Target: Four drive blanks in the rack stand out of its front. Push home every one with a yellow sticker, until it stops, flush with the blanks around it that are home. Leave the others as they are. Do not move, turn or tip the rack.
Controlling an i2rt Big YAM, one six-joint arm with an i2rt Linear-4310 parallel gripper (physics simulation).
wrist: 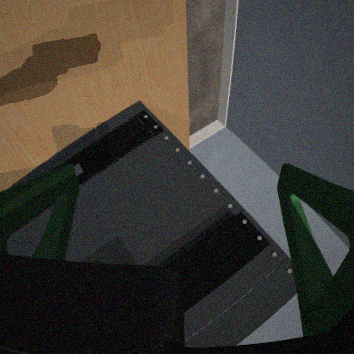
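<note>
The rack (150,195) shows as a dark grey box lying diagonally below the camera, one corner pointing up the view. A row of small light studs runs along its right-hand edge. Two black recessed bands cross it, one near the upper left edge and one at the lower right. The drive blanks cannot be told apart, and no yellow sticker shows. My gripper (177,174) is open and empty, its two green fingers wide apart. The left finger overlaps the rack's left part in the view, and the right finger is beside its right edge. A black part in front hides the rack's lower left.
A wooden table top (145,55) with dark shadows lies at the upper left. Right of it are a mottled grey strip (205,65) with a pale border and a dark blue-grey surface (290,85). A lighter grey surface (235,165) runs along the rack's right edge.
</note>
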